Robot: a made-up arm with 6 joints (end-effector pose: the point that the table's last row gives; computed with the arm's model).
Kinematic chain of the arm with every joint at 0, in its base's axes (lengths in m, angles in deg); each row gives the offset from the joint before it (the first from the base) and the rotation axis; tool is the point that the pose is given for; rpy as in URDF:
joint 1: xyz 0 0 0.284 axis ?
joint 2: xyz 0 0 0 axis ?
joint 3: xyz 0.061 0 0.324 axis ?
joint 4: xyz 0.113 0 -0.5 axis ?
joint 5: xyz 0 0 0 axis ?
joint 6: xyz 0.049 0 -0.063 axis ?
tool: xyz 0 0 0 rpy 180 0 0
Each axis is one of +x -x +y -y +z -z.
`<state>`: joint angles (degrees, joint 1 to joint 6).
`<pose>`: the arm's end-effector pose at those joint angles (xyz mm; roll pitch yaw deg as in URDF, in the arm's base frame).
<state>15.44 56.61 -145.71 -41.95 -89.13 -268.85</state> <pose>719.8 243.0 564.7 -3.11 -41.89 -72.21</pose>
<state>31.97 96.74 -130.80 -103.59 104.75 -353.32</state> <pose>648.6 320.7 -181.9 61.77 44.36 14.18</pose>
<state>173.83 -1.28 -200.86 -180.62 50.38 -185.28</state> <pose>283.1 -30.8 1095.5 -17.00 71.69 -24.52</pose>
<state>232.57 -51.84 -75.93 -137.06 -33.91 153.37</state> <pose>-57.9 -160.6 899.1 -31.34 -77.46 107.28</pose>
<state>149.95 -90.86 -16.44 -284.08 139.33 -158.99</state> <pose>-132.7 -10.9 573.8 113.40 -18.40 9.14</pose>
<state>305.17 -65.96 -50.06 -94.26 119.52 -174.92</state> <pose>14.3 -157.0 802.9 -100.46 29.50 91.48</pose>
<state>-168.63 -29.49 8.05 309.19 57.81 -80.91</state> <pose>-193.3 -17.4 95.8 -138.50 22.63 -36.93</pose>
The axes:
joint 1: +z
joint 2: +y
joint 3: +y
joint 4: -z
joint 5: +y
joint 6: -z

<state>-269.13 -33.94 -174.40 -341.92 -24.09 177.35</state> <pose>30.1 -543.5 974.5 -10.21 -51.00 113.20</pose>
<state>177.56 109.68 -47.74 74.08 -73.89 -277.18</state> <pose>70.8 68.3 -221.5 -142.79 -62.88 39.64</pose>
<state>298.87 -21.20 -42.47 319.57 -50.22 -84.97</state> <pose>270.9 -384.2 540.9 73.75 30.72 51.30</pose>
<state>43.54 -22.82 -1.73 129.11 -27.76 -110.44</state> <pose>193.3 105.9 149.4 162.50 -13.60 22.35</pose>
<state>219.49 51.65 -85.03 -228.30 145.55 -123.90</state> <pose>-496.6 -482.8 129.9 5.58 -25.85 135.13</pose>
